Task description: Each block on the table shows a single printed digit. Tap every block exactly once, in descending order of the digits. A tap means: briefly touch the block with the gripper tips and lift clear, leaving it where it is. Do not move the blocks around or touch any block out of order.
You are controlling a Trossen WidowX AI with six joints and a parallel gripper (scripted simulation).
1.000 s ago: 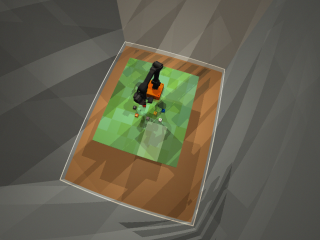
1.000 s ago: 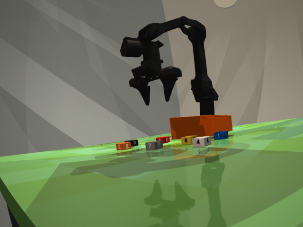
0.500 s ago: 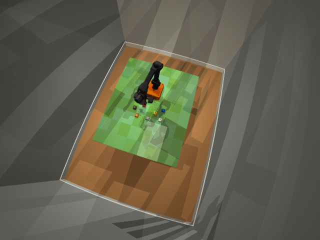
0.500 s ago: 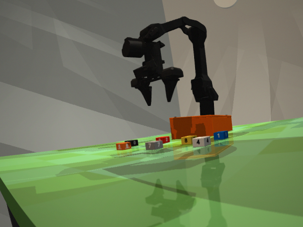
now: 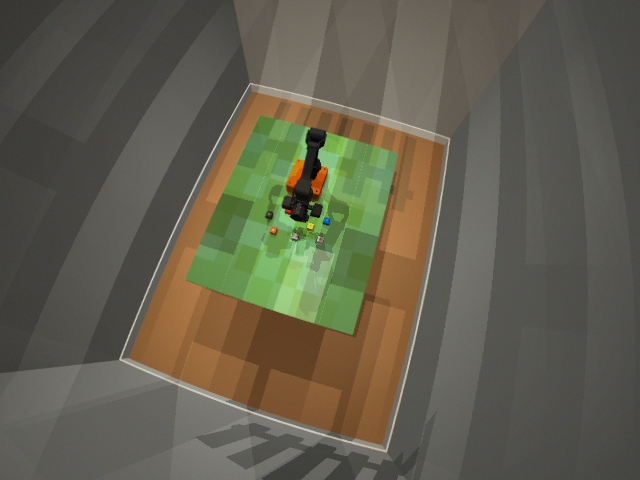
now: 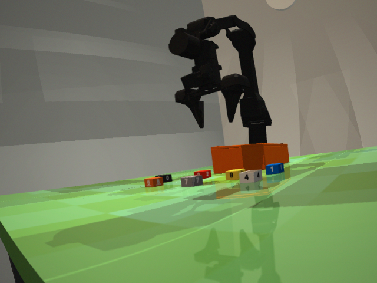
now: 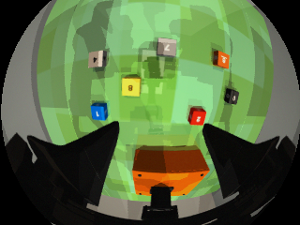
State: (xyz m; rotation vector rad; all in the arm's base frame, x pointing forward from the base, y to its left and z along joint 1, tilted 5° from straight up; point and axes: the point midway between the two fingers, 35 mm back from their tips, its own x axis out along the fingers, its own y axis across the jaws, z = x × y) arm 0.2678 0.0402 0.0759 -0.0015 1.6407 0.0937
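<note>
My gripper tip is 11 cm above the yellow block marked 8, 5 cm to the right of it and 1 cm short of it. Round my gripper tip: red block (11 cm below, 9 cm to the right, 4 cm behind); blue 1 block (12 cm to the left, 11 cm below, 5 cm behind); grey 7 block (11 cm below, 9 cm ahead, 1 cm to the right).
</note>
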